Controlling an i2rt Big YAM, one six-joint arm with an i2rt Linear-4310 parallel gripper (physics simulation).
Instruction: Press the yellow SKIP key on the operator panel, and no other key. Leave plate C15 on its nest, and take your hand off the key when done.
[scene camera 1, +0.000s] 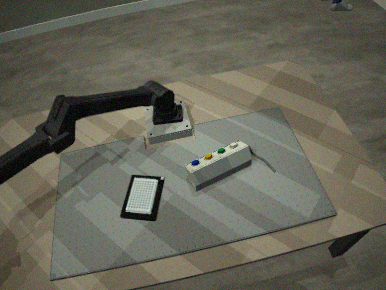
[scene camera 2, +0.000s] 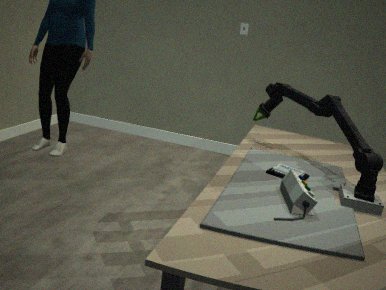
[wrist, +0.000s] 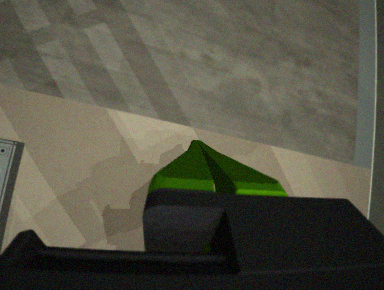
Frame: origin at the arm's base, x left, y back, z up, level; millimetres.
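Seen in the pictures: gripper, between the fingertips: (scene camera 2: 253, 120) (wrist: 194, 147); arm's base, origin of its link: (scene camera 1: 168, 115) (scene camera 2: 363, 195).
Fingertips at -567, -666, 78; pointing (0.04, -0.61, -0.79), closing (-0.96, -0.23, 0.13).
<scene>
Pixels of each thing's top centre, then the offset from my fingertips to it, as dx, dy, dz. "pt": a spot on its surface instead. Level surfaces: height alone.
- operator panel, centre of its top: (scene camera 1: 218, 155) (scene camera 2: 301, 180) +744, +404, -23
- blue key, centre of its top: (scene camera 1: 195, 161) +666, +395, -32
- green key, centre of its top: (scene camera 1: 221, 149) +759, +434, -32
- white key, centre of its top: (scene camera 1: 233, 143) +805, +454, -32
- white plate C15, centre of its top: (scene camera 1: 141, 194) (scene camera 2: 289, 169) +476, +317, -81
- grey mat, height of its surface: dz -107
- wooden table, height of its surface: dz -120
- cable, a spot on its surface: (scene camera 2: 290, 219) (scene camera 1: 265, 160) pt +917, +417, -102
The operator panel (scene camera 1: 222, 170) (scene camera 2: 296, 194) is a pale box with a sloped face on the grey mat. Its yellow key (scene camera 1: 208, 156) sits between the blue key (scene camera 1: 195, 162) and the green key (scene camera 1: 221, 150); a white key (scene camera 1: 234, 145) is at the far end. The white plate C15 (scene camera 1: 143, 195) lies on its black nest (scene camera 1: 127, 199), beside the panel. My gripper (scene camera 2: 256, 120) (wrist: 194, 147) has green fingers, is shut and empty, and hangs high beyond the table's far end in scene camera 2, well away from the panel and the plate. In scene camera 1 the gripper is out of view.
The grey mat (scene camera 1: 280, 200) (scene camera 2: 235, 215) lies on the wooden table (scene camera 1: 300, 85) (scene camera 2: 175, 250). A cable (scene camera 1: 264, 161) (scene camera 2: 290, 219) runs from the panel's end. The arm's base plate (scene camera 1: 170, 134) (scene camera 2: 352, 201) stands at the mat's edge. A person (scene camera 2: 62, 75) stands on the floor beyond the table.
</scene>
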